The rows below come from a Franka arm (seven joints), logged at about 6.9 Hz.
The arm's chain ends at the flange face. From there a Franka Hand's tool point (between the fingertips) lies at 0.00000 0.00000 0.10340 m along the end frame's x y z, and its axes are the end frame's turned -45 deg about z.
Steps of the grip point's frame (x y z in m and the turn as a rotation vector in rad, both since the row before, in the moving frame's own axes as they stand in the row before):
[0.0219 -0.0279 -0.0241 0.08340 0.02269 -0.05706]
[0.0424 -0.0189 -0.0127 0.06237 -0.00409 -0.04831]
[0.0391 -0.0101 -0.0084 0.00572 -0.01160 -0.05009]
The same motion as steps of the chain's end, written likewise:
[0.0004 -0.0276 -0.0237 0.07502 -0.04293 -0.05706]
[0.0216 -0.0392 -0.0125 0.04121 -0.04699 -0.04831]
[0.0218 -0.0353 -0.0084 -0.00416 -0.01225 -0.05009]

